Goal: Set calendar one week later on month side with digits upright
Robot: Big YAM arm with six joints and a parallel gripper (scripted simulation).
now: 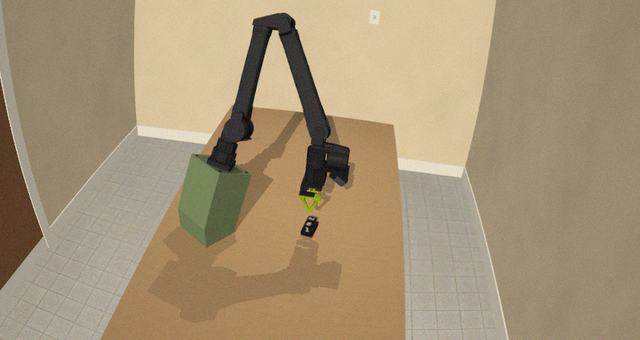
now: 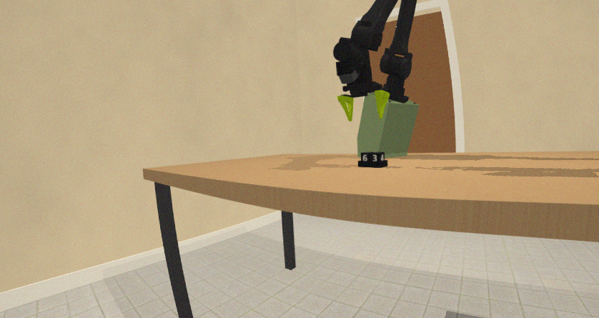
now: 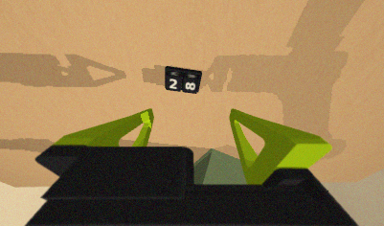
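The black tray lies 2 cm to the left of my hand and 13 cm below it.
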